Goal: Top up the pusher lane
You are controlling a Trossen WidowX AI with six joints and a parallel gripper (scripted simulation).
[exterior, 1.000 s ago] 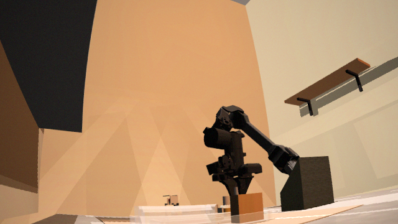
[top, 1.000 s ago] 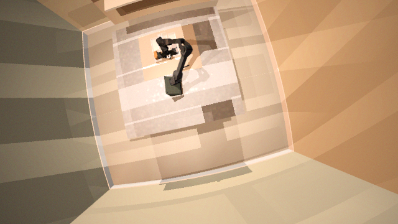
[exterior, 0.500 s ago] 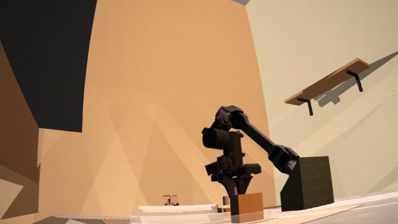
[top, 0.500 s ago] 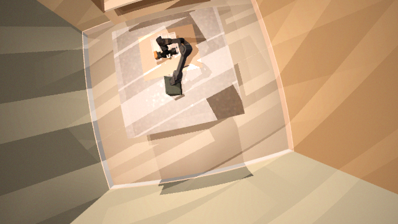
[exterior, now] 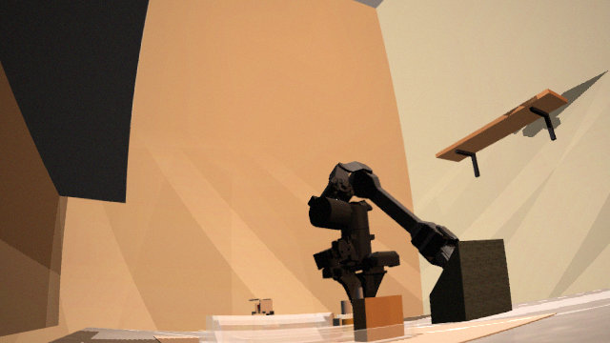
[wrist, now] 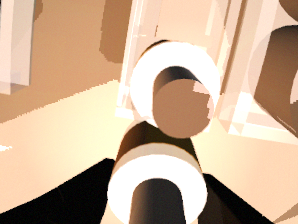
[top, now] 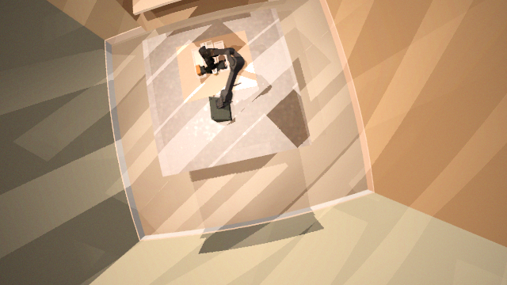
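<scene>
Right now my gripper tip is 180 mm short of the clear lane, 40 mm above it and 30 mm to the right of it.
</scene>
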